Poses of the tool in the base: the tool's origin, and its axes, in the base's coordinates. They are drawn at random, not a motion.
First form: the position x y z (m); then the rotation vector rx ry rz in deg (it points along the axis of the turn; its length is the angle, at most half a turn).
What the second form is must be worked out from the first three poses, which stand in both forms.
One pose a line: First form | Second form
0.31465, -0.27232, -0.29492, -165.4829, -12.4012, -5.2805 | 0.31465, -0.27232, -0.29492, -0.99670, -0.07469, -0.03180, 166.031
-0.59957, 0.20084, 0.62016, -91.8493, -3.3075, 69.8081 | -0.59957, 0.20084, 0.62016, -0.79582, -0.02866, 0.60485, 115.414
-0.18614, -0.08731, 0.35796, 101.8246, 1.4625, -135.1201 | -0.18614, -0.08731, 0.35796, 0.60181, 0.00864, -0.79859, 169.198
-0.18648, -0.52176, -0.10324, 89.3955, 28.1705, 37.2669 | -0.18648, -0.52176, -0.10324, 0.88628, 0.27929, 0.36947, 100.866
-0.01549, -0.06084, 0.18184, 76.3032, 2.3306, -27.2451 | -0.01549, -0.06084, 0.18184, 0.94138, 0.02875, -0.33613, 81.055
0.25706, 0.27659, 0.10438, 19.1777, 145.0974, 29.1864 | 0.25706, 0.27659, 0.10438, 0.12850, 0.97224, 0.19557, 149.241
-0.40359, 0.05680, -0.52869, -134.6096, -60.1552, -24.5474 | -0.40359, 0.05680, -0.52869, -0.90059, -0.40246, -0.16423, 149.469
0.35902, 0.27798, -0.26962, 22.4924, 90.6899, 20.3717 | 0.35902, 0.27798, -0.26962, 0.23520, 0.94832, 0.21302, 95.632
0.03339, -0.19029, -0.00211, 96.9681, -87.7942, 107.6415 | 0.03339, -0.19029, -0.00211, 0.57241, -0.51826, 0.63542, 169.403
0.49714, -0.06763, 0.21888, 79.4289, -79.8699, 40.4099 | 0.49714, -0.06763, 0.21888, 0.66373, -0.66741, 0.33768, 119.671
